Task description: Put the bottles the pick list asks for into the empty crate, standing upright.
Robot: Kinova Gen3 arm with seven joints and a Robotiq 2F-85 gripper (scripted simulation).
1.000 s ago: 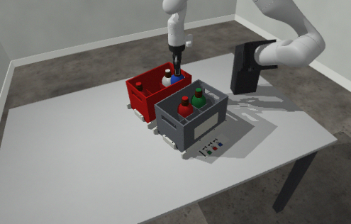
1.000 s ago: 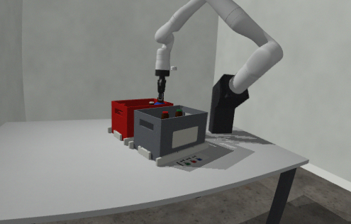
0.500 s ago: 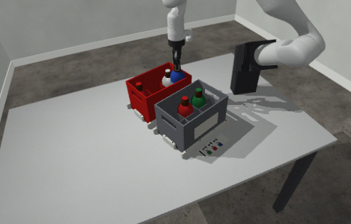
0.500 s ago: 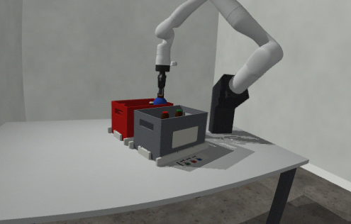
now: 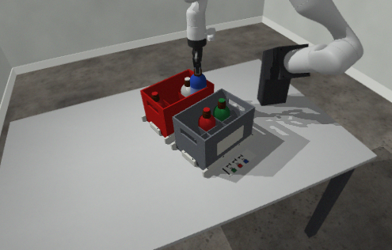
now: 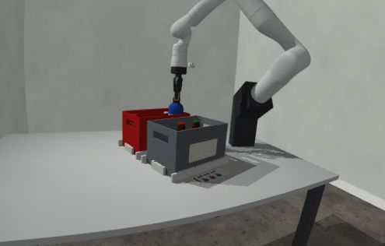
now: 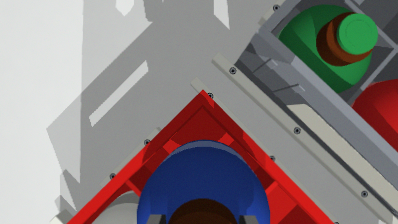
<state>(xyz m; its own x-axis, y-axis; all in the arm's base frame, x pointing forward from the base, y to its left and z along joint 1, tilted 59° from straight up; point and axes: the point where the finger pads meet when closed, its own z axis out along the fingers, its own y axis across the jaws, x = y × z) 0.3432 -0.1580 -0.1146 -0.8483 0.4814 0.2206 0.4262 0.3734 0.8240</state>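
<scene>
Right now my hand is 7 cm above the blue-label bottle. Also, from my hand: red crate: 17 cm below, 10 cm ahead, 1 cm to the right; white-label bottle: 17 cm below, 8 cm to the right, 3 cm ahead; green-label bottle: 17 cm below, 14 cm to the left, 5 cm behind.
</scene>
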